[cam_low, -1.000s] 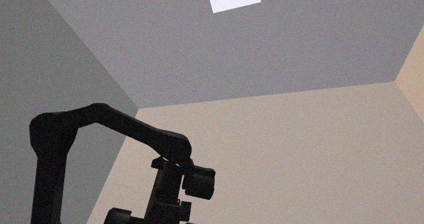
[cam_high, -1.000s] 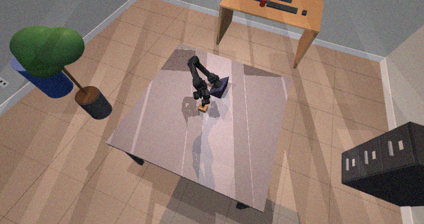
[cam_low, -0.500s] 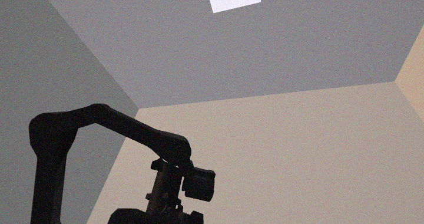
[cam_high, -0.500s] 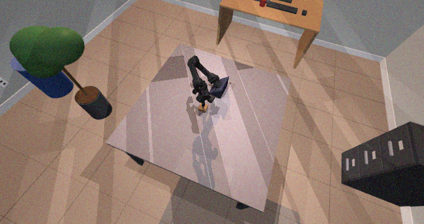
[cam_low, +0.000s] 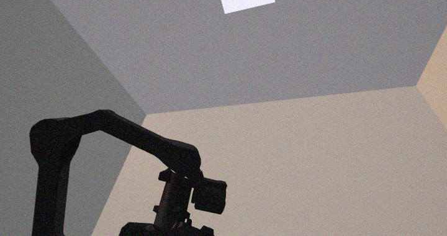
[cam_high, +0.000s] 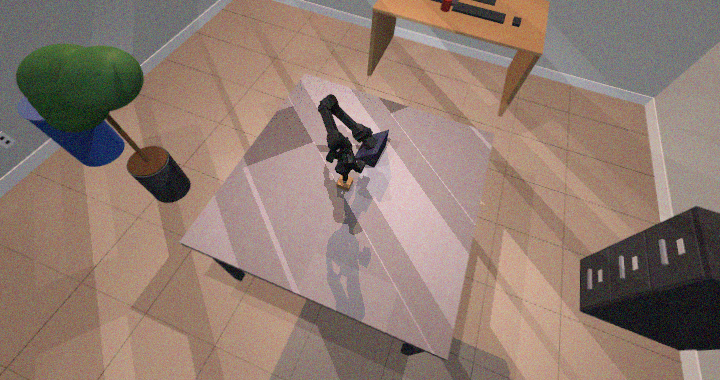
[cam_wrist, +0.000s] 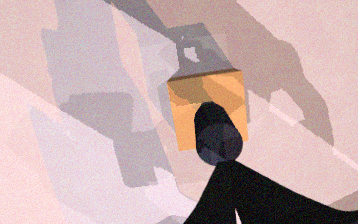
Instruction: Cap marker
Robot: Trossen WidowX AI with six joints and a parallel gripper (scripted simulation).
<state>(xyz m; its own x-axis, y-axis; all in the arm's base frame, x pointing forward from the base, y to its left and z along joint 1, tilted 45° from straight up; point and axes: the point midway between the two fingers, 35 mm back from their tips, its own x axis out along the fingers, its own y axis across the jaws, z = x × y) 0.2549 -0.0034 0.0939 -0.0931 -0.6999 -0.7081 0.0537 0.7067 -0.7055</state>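
The marker cap is 50 mm below my gripper tip.
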